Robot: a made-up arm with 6 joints.
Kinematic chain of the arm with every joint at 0, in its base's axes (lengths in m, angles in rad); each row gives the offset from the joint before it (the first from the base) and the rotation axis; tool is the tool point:
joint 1: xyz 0 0 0.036 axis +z
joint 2: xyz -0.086 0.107 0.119 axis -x
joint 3: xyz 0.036 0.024 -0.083 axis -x
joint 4: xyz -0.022 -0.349 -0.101 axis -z
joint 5: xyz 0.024 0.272 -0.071 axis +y
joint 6: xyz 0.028 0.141 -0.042 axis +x
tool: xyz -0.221 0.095 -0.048
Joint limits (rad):
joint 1: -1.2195..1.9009
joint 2: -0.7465..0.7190
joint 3: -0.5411..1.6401
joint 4: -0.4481..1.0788
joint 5: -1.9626..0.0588
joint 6: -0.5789..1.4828
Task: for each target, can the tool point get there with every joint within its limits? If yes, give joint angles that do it. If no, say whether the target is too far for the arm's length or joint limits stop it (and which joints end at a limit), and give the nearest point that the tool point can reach.
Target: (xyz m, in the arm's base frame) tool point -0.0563 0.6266 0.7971
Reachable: no: joint limits stop it (at a limit: joint 2, joint 3, joint 4, joint 5, joint 6) | nearest point -0.0405 0.4508 0.5174 | short by 0.331 m
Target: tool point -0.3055 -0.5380 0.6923
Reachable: no: joint limits stop it (at a limit: joint 1, joint 2, joint 4, joint 6) | nearest point -0.0752 -0.4608 0.4167 | short by 0.367 m
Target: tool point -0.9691 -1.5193 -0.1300
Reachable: no: too far | nearest point -0.3845 -0.5304 0.0354 | short by 1.161 m
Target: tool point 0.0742 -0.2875 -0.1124
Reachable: yes | joints -0.3135 0.2838 1.0701 0.3985 -1.1697 -0.0875
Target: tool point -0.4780 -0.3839 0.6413
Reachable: no: joint limits stop it (at a limit: joint 2, joint 3, joint 4, joint 6) | nearest point -0.3342 -0.2684 0.3173 | short by 0.373 m
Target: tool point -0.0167 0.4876 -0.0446
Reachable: yes | joints 0.1676 -0.4777 -0.1835 0.4898 -0.5667 0.5598
